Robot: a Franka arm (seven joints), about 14 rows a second.
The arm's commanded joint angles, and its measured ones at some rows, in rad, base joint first. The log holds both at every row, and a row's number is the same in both.
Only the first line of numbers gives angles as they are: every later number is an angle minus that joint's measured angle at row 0.
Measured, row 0: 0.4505, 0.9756, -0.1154, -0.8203, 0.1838, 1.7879, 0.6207
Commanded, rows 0 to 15: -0.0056, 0.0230, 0.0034, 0.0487, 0.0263, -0.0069, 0.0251; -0.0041, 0.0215, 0.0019, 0.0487, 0.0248, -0.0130, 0.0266; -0.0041, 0.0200, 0.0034, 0.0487, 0.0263, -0.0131, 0.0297; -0.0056, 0.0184, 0.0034, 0.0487, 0.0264, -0.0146, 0.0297; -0.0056, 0.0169, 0.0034, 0.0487, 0.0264, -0.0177, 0.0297; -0.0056, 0.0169, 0.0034, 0.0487, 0.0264, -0.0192, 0.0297; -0.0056, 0.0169, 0.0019, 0.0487, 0.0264, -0.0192, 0.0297; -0.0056, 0.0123, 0.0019, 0.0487, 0.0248, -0.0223, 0.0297; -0.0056, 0.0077, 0.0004, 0.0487, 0.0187, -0.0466, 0.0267; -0.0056, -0.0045, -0.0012, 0.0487, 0.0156, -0.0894, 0.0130; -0.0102, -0.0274, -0.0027, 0.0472, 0.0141, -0.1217, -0.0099; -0.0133, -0.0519, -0.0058, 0.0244, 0.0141, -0.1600, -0.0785; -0.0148, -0.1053, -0.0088, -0.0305, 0.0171, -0.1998, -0.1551; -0.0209, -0.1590, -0.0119, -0.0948, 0.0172, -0.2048, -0.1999; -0.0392, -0.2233, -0.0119, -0.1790, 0.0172, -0.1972, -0.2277; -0.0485, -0.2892, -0.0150, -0.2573, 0.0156, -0.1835, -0.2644
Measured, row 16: -0.0280, -0.1135, -0.0102, -0.0335, 0.0010, -0.2002, -0.1722
